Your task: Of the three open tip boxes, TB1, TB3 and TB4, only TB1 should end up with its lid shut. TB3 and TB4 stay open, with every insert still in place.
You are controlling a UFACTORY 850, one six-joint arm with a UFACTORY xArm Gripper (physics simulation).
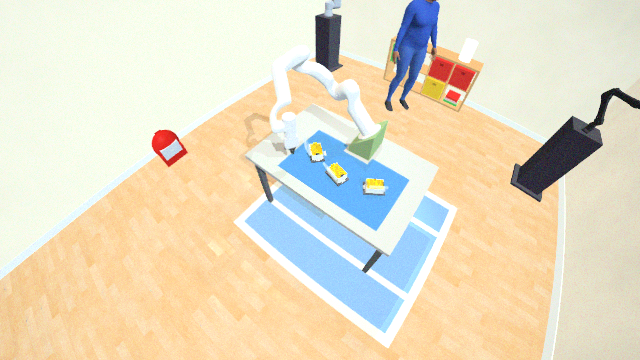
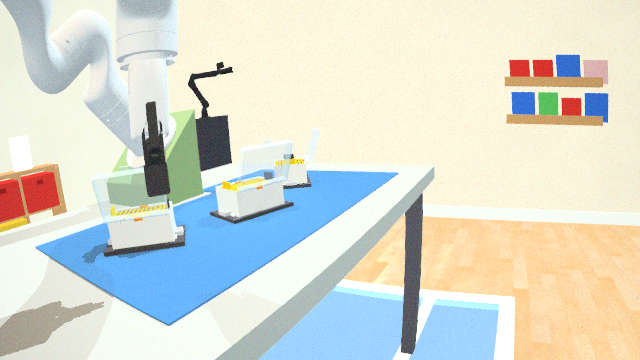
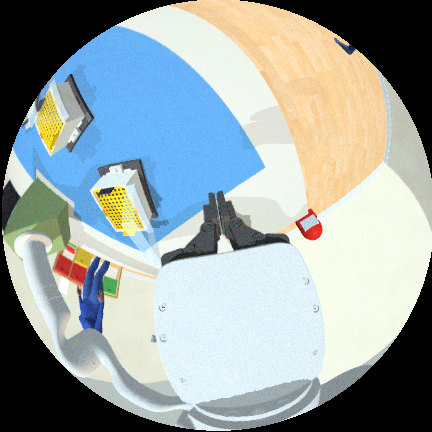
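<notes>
Three white tip boxes with yellow inserts stand on the blue mat [image 1: 320,190] [image 2: 225,250] [image 3: 165,100], their clear lids raised. I cannot read their labels. The nearest box [image 1: 316,151] [image 2: 142,234] [image 3: 120,206] has its lid [image 2: 101,197] [image 3: 144,241] upright on the side facing my gripper. The middle box [image 1: 337,173] [image 2: 251,200] and the far box [image 1: 374,186] [image 2: 295,175] are also open. My gripper [image 1: 292,150] [image 2: 158,192] [image 3: 216,200] is shut and empty, pointing down, low beside the nearest box on its lid's outer side, with a gap to the lid.
The grey-white table [image 1: 400,235] [image 2: 320,235] carries the mat. The arm's green wedge base [image 1: 367,146] [image 2: 185,165] [image 3: 37,215] stands behind the boxes. A person in blue [image 1: 417,35] [image 3: 91,305] stands beyond the table, by a shelf unit with red bins.
</notes>
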